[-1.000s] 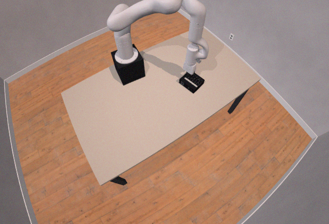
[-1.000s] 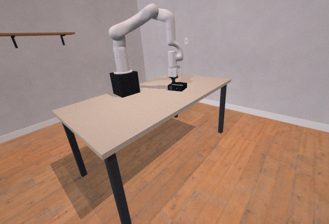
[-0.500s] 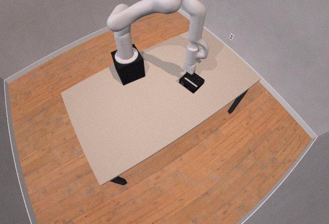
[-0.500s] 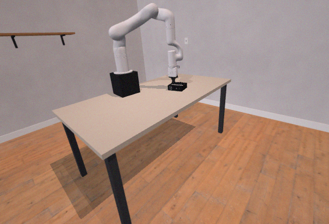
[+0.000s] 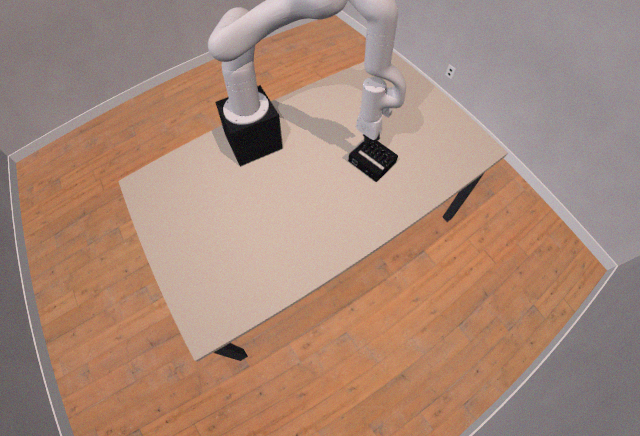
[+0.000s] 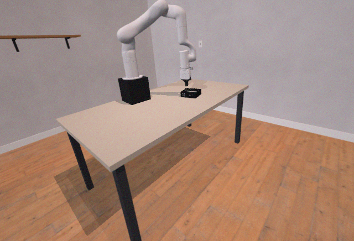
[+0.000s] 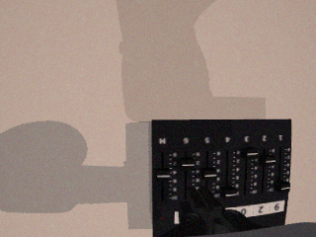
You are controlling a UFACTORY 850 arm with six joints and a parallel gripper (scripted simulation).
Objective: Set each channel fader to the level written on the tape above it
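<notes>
Right now my hand is 50 mm above the master fader, 30 mm past it and 10 mm to the right of it.
</notes>
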